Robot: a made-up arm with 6 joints.
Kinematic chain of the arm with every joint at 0, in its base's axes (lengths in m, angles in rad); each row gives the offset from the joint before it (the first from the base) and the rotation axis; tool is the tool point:
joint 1: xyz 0 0 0.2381 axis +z
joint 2: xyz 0 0 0 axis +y
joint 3: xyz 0 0 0.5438 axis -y
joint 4: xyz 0 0 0 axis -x
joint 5: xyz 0.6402 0 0 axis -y
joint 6: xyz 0 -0.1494 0 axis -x
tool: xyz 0 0 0
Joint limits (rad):
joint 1: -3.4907..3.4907
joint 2: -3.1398..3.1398
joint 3: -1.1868..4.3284
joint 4: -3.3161..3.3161
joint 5: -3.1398..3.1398
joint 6: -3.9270..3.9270
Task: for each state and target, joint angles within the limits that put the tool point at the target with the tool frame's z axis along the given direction. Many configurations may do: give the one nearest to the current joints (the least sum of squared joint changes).
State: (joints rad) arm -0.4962 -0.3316 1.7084 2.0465 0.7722 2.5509
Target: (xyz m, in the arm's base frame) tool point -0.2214 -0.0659 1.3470 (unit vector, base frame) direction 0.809 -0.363 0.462
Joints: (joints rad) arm 0.2879 0.1691 2.0234 1.5687 0.4152 2.2566
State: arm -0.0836 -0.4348 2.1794 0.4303 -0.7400 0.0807
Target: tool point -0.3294 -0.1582 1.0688 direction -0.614 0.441 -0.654
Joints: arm 0.0641 0.4022 2.9107 0.4141 -0.0848 0.0877
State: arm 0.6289 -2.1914 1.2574 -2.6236 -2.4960 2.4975
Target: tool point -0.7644 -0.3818 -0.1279 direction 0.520 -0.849 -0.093
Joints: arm 0.5487 -2.7411 0.3937 -2.0809 -3.1398 2.5384
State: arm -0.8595 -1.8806 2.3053 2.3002 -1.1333 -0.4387
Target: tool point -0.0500 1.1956 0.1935 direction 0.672 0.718 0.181
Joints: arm -1.4482 -1.5767 1.4524 2.2735 -0.7857 -0.4165
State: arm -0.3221 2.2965 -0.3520 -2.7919 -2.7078 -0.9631
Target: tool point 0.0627 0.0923 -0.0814 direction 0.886 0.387 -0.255
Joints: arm -0.9718 1.6354 -0.8865 -2.3392 -3.1398 -0.4509
